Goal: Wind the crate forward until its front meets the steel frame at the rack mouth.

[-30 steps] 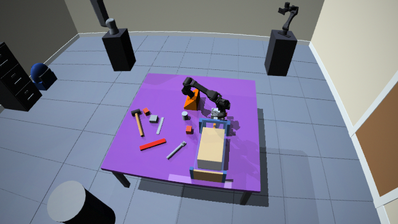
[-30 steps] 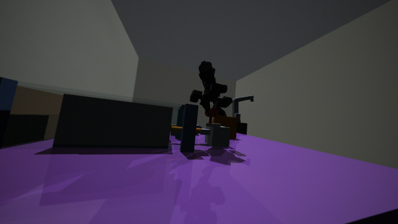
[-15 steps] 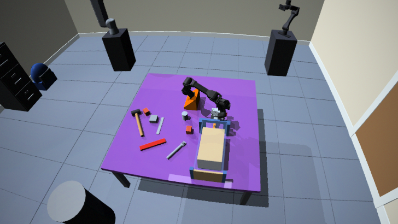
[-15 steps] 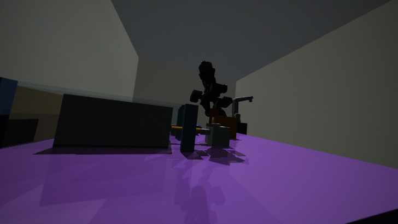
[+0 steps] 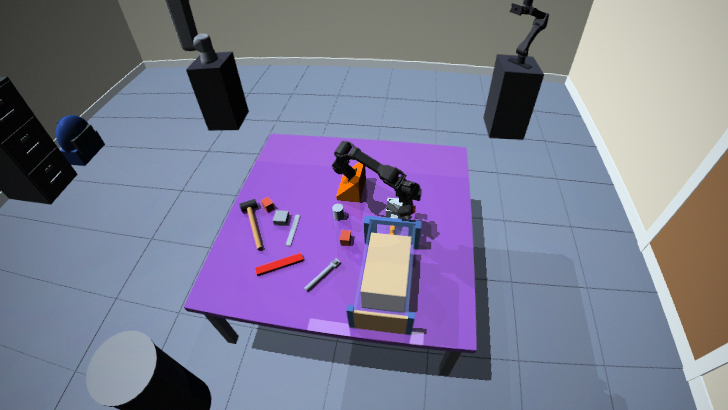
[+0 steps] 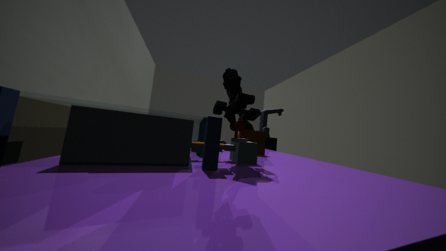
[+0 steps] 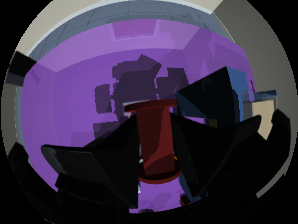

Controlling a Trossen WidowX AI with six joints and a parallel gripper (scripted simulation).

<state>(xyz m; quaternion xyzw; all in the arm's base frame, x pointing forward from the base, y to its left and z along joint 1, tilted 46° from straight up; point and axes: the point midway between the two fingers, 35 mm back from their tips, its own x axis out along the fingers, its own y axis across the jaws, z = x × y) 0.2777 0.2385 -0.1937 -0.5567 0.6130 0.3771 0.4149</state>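
Right now the red knob is 20 mm to the right of my gripper tip. The rest, counted from my gripper tip: grey bar: 600 mm to the right, 130 mm below, 40 mm ahead; grey winch: 100 mm below, 90 mm to the right, 90 mm behind; winch handle: 40 mm to the right, 30 mm below, 30 mm behind.
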